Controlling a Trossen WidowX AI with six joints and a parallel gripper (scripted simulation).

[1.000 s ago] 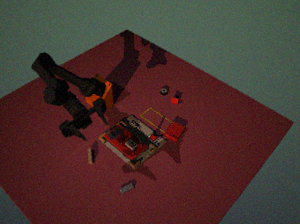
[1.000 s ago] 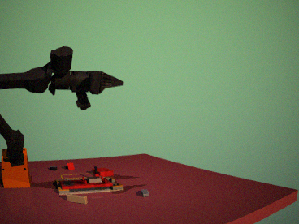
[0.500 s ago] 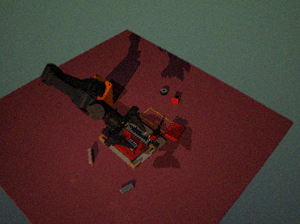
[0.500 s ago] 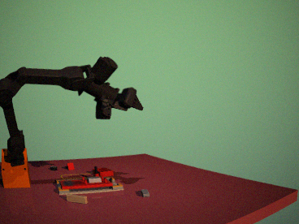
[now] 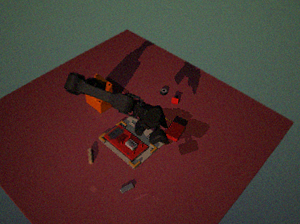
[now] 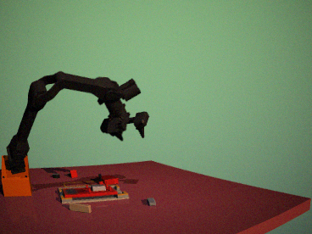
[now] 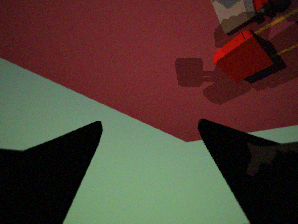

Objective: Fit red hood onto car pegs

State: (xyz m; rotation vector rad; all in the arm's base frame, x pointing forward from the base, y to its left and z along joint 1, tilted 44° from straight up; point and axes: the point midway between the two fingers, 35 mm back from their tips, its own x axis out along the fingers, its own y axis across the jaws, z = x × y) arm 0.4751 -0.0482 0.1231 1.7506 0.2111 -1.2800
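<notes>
The red hood is 19 cm below my gripper tip, 18 cm to the left of it and 5 cm behind it. The rest, counted from my gripper tip: tan wooden bar: 29 cm behind, 19 cm below, 18 cm to the right; then dark wheel: 40 cm to the left, 26 cm behind, 19 cm below; then grey engine block: 18 cm below, 17 cm behind, 2 cm to the right.
</notes>
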